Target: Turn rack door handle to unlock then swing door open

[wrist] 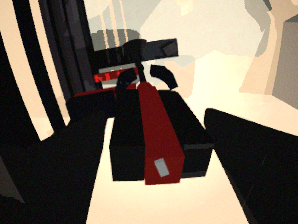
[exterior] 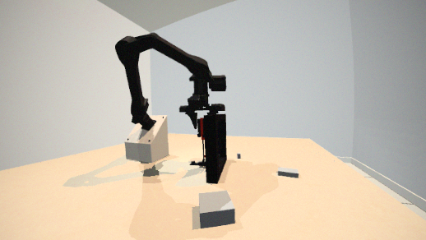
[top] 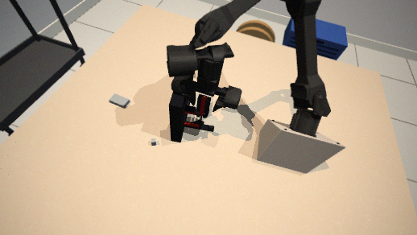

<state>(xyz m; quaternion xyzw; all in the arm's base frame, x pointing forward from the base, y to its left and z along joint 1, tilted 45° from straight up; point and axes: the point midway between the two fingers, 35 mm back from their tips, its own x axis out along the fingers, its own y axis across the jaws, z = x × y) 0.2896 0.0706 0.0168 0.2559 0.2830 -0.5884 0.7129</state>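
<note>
My gripper tip is now 1 cm to the left of the black handle and 2 cm above it. Also, from my gripper tip: tiny cube (12 cm ahead, 11 cm to the left, 13 cm below).
</note>
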